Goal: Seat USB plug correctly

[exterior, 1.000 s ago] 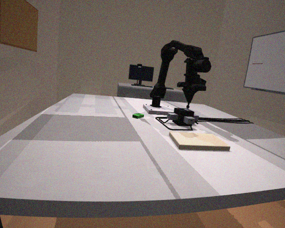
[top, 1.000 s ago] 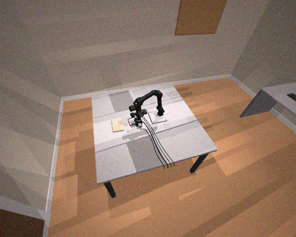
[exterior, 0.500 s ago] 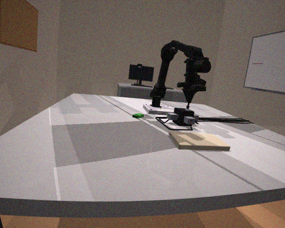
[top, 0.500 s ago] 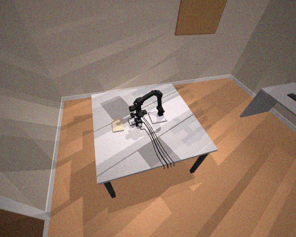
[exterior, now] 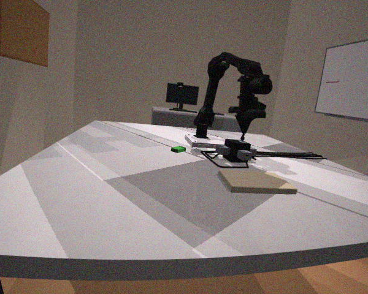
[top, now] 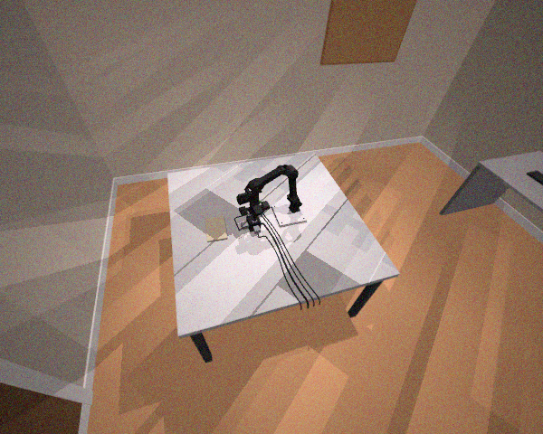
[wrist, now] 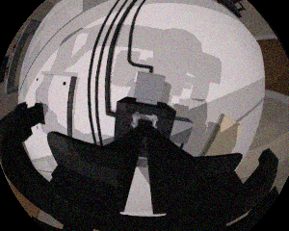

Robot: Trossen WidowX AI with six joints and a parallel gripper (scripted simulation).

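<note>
Right now the USB plug is 2 cm below my gripper tip. Round my gripper tip: flat beige block 24 cm ahead, 10 cm to the right, 10 cm below; small green block 12 cm behind, 23 cm to the right, 10 cm below.
</note>
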